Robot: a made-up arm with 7 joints.
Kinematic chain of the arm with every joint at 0, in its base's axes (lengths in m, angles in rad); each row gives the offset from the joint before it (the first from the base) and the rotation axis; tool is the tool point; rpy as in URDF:
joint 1: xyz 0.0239 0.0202 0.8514 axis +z
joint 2: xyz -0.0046 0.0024 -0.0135 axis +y
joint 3: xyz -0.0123 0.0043 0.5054 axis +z
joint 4: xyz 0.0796 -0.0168 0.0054 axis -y
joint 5: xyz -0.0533 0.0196 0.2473 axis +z
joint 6: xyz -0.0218 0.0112 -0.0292 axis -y
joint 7: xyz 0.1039 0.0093 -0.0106 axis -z
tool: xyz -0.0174 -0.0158 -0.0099 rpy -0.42 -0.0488 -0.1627
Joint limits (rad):
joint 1: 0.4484..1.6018
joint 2: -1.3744..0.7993
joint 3: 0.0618..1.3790
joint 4: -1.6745..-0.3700
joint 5: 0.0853..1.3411
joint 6: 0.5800..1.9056
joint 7: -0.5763..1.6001
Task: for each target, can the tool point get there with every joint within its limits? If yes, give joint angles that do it. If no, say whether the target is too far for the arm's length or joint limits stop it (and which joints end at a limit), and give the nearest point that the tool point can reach.
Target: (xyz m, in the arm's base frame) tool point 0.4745 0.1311 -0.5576
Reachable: no: too far | nearest point 0.5434 0.3080 0.9221 | short by 1.492 m
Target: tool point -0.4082 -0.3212 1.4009
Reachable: yes | joints 0.9095 -1.0049 0.3812 -0.7532 1.1688 1.0699 0.3416
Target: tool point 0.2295 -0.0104 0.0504
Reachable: no: joint limits stop it (at a limit: joint 1, joint 2, joint 3, joint 4, joint 5, joint 7) | nearest point 0.5149 0.2942 0.9304 | short by 0.974 m
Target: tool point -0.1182 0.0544 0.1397
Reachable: no: joint limits stop it (at a limit: joint 1, joint 2, joint 3, joint 4, joint 6, joint 7) | nearest point -0.5617 0.1159 0.9261 | short by 0.905 m
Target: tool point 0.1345 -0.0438 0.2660
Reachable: no: joint limits stop it (at a limit: joint 1, joint 2, joint 3, joint 4, joint 5, joint 6, joint 7) | nearest point 0.5061 0.2897 0.9355 | short by 0.835 m
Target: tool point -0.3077 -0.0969 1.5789
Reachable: yes | joints 0.5554 -0.6594 0.3944 -0.6640 1.2308 1.8056 0.3732
